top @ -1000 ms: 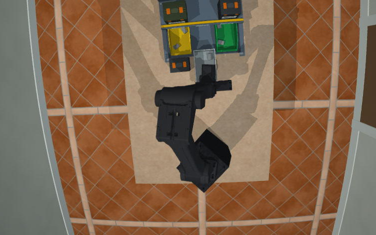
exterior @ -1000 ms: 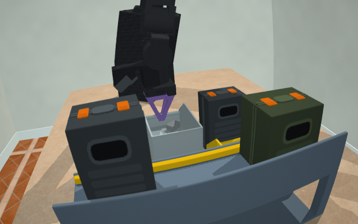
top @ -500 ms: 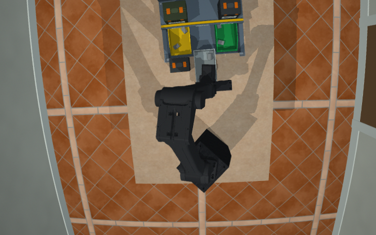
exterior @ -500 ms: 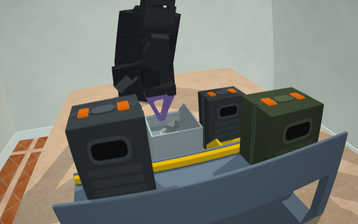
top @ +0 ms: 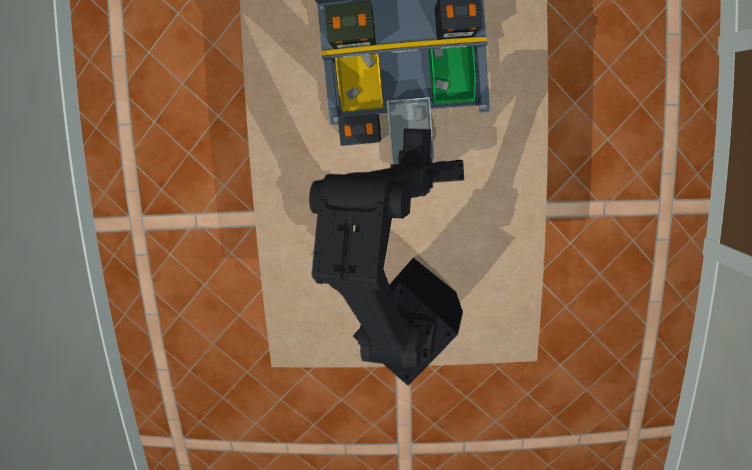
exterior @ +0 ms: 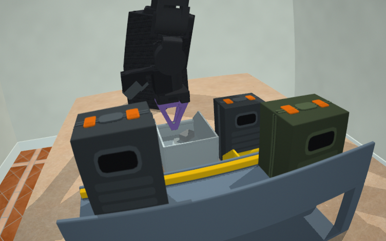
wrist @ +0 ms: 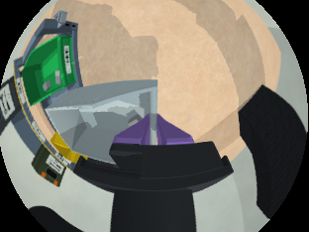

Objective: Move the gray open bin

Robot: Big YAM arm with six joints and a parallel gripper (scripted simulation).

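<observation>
Now: hand 80 mm short of the gray open bin and 10 mm to the right of it. Round my hand: green bin 250 mm ahead, 70 mm to the right, 10 mm below; yellow bin 220 mm ahead, 150 mm to the left, 10 mm below; yellow rail 280 mm ahead, 50 mm to the left, 50 mm above.
</observation>
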